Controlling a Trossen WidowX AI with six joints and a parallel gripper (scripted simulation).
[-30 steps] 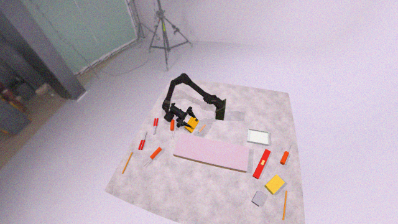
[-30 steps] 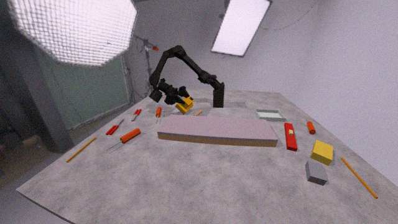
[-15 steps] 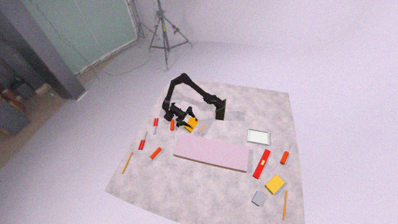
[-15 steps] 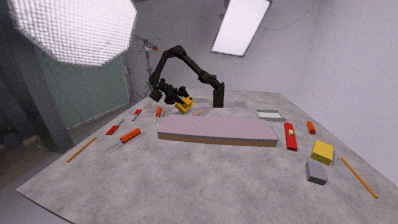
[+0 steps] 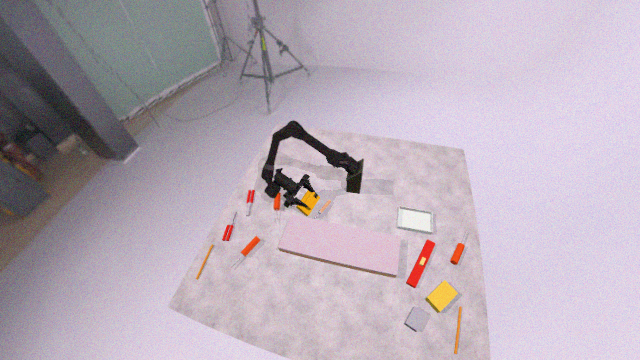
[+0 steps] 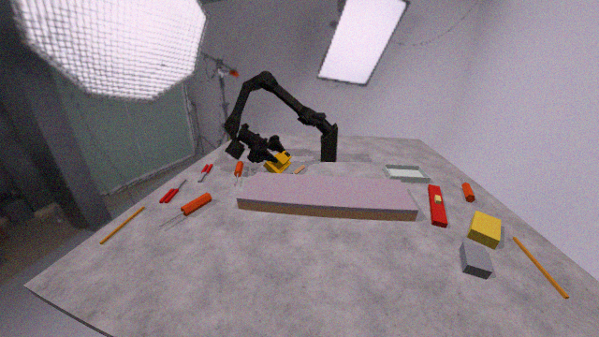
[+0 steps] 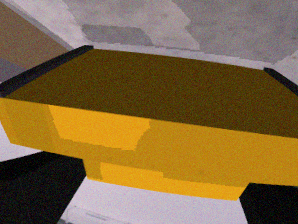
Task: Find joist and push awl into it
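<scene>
My gripper tip is 20 mm past the stud finder and 10 mm above it. From my gripper tip the other things lie so: awl (60 mm below, 50 mm to the left, 10 mm ahead); then white tray (500 mm to the left, 80 mm behind, 50 mm below); then red level (560 mm to the left, 120 mm ahead, 50 mm below).
</scene>
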